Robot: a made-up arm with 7 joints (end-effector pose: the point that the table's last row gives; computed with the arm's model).
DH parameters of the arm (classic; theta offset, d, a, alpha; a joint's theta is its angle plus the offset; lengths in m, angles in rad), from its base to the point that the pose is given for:
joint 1: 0 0.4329 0 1.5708
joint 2: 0 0.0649 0 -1.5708
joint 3: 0 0.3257 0.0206 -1.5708
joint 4: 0 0.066 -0.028 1.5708
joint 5: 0 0.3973 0 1.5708
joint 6: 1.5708 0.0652 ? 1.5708
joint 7: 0 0.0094 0 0
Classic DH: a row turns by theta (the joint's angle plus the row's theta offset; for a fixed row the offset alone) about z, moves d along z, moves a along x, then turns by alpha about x.
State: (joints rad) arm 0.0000 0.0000 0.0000 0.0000 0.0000 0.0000 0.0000
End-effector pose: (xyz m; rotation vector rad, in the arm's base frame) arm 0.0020 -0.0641 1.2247 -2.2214 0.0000 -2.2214
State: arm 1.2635 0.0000 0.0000 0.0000 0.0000 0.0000 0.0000
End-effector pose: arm 0.0617 -0.0175 1.2247 -1.4319 -1.0478 -1.4319
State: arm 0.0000 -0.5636 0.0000 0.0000 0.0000 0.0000 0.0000
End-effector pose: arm 0.4247 -0.0641 1.1012 -2.7516 0.0000 -1.5161
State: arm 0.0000 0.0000 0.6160 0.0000 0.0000 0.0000 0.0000
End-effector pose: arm 0.0012 -0.0631 1.2247 -1.8692 -0.5946 -1.8692
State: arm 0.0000 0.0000 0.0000 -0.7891 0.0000 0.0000 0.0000
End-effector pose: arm -0.3233 -0.0641 1.0738 -1.1969 0.0000 -2.9047
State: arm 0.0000 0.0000 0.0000 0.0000 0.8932 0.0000 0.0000
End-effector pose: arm 0.0493 -0.0325 1.2247 -1.6884 -0.8085 -1.6884
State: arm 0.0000 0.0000 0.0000 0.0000 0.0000 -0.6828 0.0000
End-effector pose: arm 0.0433 -0.0641 1.2033 -2.8370 0.0000 -1.3495
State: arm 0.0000 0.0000 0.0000 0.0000 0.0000 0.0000 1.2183
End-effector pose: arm 0.0020 -0.0641 1.2247 -1.4639 1.0213 -1.4639
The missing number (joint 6, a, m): 0.0688
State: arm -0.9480 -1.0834 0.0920 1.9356 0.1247 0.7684 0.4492
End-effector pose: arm 0.2194 -0.3500 0.1262 -2.0392 1.7954 0.8968
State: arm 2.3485 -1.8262 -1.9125 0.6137 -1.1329 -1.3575 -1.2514
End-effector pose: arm -0.3051 0.6665 0.3478 1.3489 -0.0655 0.4322
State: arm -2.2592 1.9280 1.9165 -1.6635 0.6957 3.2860 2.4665
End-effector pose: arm -0.0736 0.4763 0.4078 0.5349 -0.6088 1.6047
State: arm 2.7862 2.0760 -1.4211 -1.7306 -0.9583 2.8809 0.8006
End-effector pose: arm 0.0673 -0.2728 0.3526 -0.0663 -0.3678 1.7951
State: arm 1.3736 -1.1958 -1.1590 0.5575 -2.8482 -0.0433 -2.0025
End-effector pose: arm 0.3613 0.7165 0.5210 0.0500 -0.7949 -1.1078
